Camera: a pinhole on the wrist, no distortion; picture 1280 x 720 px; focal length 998.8 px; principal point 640.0 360.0 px. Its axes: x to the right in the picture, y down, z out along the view. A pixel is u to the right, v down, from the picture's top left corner.
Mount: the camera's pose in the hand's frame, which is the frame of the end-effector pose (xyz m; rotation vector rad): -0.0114 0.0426 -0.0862 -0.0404 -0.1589 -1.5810
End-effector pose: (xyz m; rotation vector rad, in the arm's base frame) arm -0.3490 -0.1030 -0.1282 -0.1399 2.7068 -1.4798
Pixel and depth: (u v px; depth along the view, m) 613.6 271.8 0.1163
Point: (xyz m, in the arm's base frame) -0.3197 -0.0905 -0.1939
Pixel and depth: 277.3 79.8 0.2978
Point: -0.2279 -0.1476 -0.3880
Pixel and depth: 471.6 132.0 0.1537
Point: -0.2913 -0.0998 -0.2345
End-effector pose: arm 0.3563 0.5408 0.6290 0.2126 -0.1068 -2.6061
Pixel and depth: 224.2 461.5 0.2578
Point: 0.4209 0.3911 0.8053
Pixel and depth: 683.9 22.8 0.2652
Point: 0.4621 0.5513 0.8205
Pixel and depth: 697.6 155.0 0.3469
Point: 0.4385 0.5465 0.9011
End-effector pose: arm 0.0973 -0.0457 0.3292 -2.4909 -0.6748 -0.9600
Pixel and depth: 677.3 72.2 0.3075
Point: 0.1666 -0.0315 0.0836
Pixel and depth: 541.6 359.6 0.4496
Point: 0.3304 0.0040 0.0287
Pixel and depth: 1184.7 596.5 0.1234
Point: 0.1211 -0.0128 0.3037
